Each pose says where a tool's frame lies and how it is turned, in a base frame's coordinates. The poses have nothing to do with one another.
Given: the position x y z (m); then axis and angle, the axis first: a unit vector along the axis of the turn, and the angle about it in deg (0 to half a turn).
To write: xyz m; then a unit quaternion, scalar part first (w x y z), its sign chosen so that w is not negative. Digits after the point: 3 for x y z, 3 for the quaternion.
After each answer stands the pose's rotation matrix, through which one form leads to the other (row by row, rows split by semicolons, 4 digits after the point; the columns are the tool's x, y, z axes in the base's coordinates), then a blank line. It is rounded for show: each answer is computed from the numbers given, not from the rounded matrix.
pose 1, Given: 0.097, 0.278, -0.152, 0.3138, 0.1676, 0.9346, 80.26
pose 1, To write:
0.097, 0.278, -0.152, 0.765, 0.202, 0.108, 0.602
0.2510 -0.8774 0.4088; 0.9648 0.1925 -0.1791; 0.0785 0.4394 0.8949

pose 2, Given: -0.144, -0.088, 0.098, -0.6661, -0.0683, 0.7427, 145.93
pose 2, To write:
-0.144, -0.088, 0.098, 0.293, -0.637, -0.065, 0.710
-0.0171 -0.3329 -0.9428; 0.4993 -0.8198 0.2804; -0.8663 -0.4659 0.1802

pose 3, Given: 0.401, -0.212, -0.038, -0.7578, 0.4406, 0.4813, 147.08
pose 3, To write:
0.401, -0.212, -0.038, 0.283, -0.727, 0.423, 0.462
0.2168 -0.8757 -0.4314; -0.3526 -0.4824 0.8019; -0.9103 -0.0218 -0.4133

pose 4, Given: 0.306, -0.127, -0.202, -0.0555, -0.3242, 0.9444, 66.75
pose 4, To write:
0.306, -0.127, -0.202, 0.835, -0.031, -0.178, 0.520
0.3966 -0.8568 -0.3296; 0.8786 0.4584 -0.1343; 0.2661 -0.2363 0.9345

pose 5, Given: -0.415, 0.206, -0.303, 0.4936, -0.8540, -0.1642, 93.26
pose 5, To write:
-0.415, 0.206, -0.303, 0.687, 0.359, -0.621, -0.119
0.2007 -0.2816 -0.9383; -0.6095 0.7140 -0.3446; 0.7670 0.6410 -0.0284

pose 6, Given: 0.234, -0.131, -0.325, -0.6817, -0.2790, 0.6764, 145.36
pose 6, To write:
0.234, -0.131, -0.325, 0.298, -0.651, -0.266, 0.646
0.0243 -0.0378 -0.9990; 0.7311 -0.6809 0.0435; -0.6818 -0.7314 0.0111

